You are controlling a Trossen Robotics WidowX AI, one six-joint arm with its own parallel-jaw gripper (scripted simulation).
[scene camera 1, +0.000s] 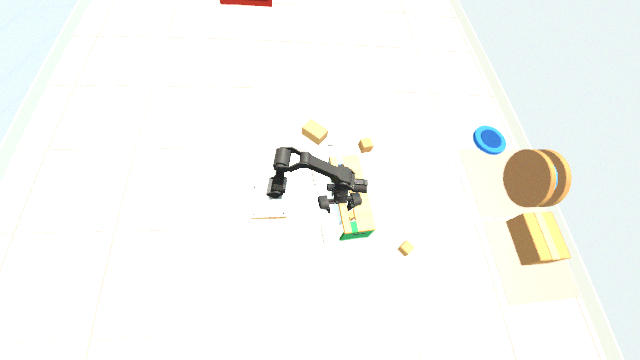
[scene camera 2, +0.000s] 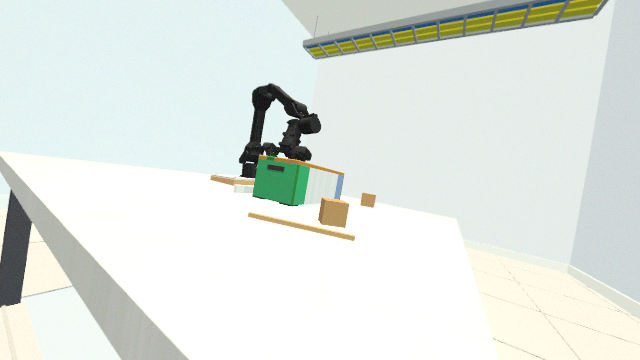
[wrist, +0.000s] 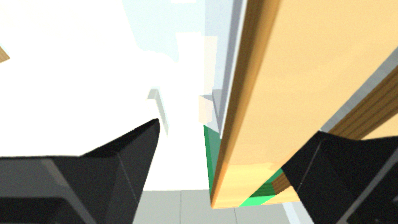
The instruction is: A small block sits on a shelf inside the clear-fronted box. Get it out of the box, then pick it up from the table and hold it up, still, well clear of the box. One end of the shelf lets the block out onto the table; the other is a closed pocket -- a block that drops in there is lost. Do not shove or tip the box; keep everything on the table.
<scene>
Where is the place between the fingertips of the gripper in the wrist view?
209, 121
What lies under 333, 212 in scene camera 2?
A cube.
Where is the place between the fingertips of the gripper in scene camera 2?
At 277, 172
</scene>
